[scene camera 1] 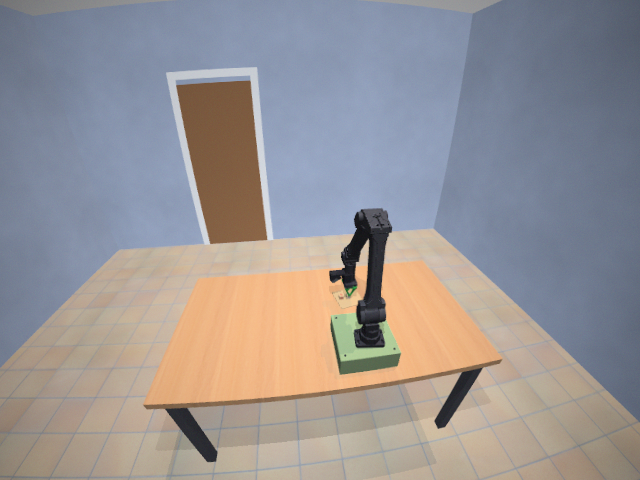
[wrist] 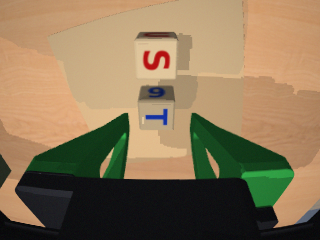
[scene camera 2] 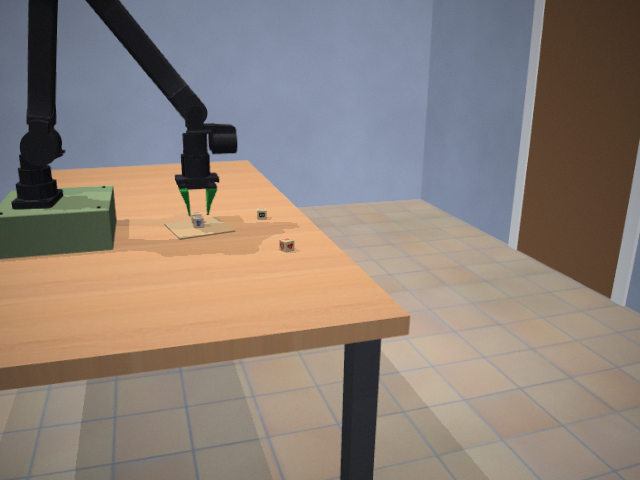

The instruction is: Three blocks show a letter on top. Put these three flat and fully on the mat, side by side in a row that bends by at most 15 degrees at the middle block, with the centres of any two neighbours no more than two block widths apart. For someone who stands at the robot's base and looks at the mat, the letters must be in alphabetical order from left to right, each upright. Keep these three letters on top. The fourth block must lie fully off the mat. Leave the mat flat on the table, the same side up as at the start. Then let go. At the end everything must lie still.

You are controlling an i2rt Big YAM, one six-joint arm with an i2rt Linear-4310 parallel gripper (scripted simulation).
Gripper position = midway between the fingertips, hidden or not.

Observation:
In view: the gripper (scene camera 2: 198,215), a block (wrist: 156,104) and a block (wrist: 156,53).
The gripper shows as well in the wrist view (wrist: 159,120).

